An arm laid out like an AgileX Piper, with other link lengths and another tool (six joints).
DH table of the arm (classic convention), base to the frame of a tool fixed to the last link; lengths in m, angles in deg. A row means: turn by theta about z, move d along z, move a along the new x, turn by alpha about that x. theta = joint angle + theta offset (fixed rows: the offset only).
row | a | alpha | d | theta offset
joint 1 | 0 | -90 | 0.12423 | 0
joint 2 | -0.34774 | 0 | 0 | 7.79
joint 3 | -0.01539 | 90 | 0 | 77.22
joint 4 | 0 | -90 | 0.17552 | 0
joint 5 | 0 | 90 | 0 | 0
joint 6 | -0.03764 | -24.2 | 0.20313 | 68.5
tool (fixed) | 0 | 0 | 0.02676 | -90
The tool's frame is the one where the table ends.
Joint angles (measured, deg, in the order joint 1, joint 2, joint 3, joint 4, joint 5, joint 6), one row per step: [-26.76, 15.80, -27.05, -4.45, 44.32, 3.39]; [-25.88, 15.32, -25.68, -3.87, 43.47, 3.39]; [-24.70, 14.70, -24.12, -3.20, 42.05, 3.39]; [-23.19, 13.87, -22.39, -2.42, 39.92, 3.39]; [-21.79, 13.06, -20.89, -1.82, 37.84, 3.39]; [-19.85, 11.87, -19.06, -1.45, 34.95, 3.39]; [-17.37, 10.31, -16.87, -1.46, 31.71, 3.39]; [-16.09, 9.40, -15.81, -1.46, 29.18, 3.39]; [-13.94, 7.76, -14.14, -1.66, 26.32, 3.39]
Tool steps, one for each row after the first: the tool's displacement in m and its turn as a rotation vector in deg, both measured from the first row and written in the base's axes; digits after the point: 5 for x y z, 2 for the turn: [0.00160, 0.00195, -0.00579, 0.50, -0.20, 1.10]; [0.00403, 0.00415, -0.01067, 0.86, -0.90, 2.54]; [0.00730, 0.00664, -0.01390, 1.01, -2.31, 4.34]; [0.01010, 0.00870, -0.01567, 0.98, -3.79, 5.97]; [0.01322, 0.01074, -0.01603, 0.46, -5.97, 8.11]; [0.01590, 0.01282, -0.01682, -0.44, -8.36, 10.72]; [0.01773, 0.01391, -0.01329, -1.25, -10.58, 12.11]; [0.01891, 0.01591, -0.01172, -2.26, -13.18, 14.35]
